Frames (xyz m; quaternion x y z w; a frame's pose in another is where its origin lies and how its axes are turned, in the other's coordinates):
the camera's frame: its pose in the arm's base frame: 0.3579 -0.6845 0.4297 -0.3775 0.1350 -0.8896 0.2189
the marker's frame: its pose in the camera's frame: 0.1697 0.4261 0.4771 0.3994 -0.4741 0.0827 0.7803
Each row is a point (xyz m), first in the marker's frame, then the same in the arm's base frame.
Working: the marker's frame: its pose in the arm's base frame: 0.7240 -1.1734 0.6846 -0.6177 -0.3225 -0.5510 0.4591

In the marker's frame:
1: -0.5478 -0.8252 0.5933
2: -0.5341 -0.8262 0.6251
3: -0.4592 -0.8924 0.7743
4: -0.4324 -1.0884 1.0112
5: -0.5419 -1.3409 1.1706
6: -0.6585 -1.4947 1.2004
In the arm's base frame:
1: 0.1046 -0.2615 0.3414
2: 0.1184 -0.2332 0.3559
3: 0.1298 -0.0791 0.4474
4: 0.0485 0.2092 0.5219
5: -0.1388 0.4615 0.4730
6: -0.2879 0.5585 0.3926

